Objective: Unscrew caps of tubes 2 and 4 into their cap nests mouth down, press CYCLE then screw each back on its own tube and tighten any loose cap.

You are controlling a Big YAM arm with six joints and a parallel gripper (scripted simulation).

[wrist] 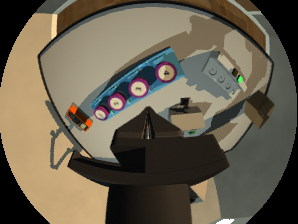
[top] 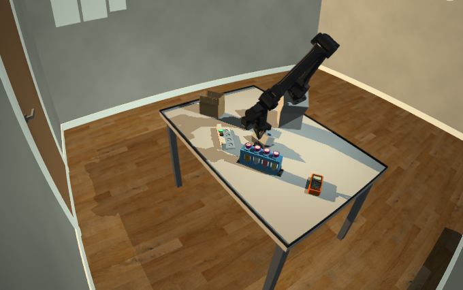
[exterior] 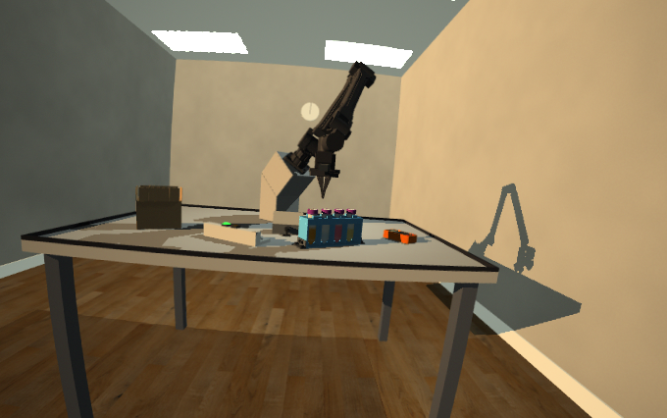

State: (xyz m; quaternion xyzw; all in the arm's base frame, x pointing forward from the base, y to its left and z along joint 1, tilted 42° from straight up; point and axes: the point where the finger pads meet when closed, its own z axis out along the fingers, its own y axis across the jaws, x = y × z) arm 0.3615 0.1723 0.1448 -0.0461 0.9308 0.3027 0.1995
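Right now my hand is 13 cm past the green ready key, 19 cm to the left of it and 10 cm above it. The rest, counted from my hand: blue cycle key (14 cm behind, 15 cm to the right, 10 cm below); then orange multimeter (22 cm behind, 28 cm to the left, 15 cm below); then beige key housing (11 cm behind, 16 cm to the right, 11 cm below).
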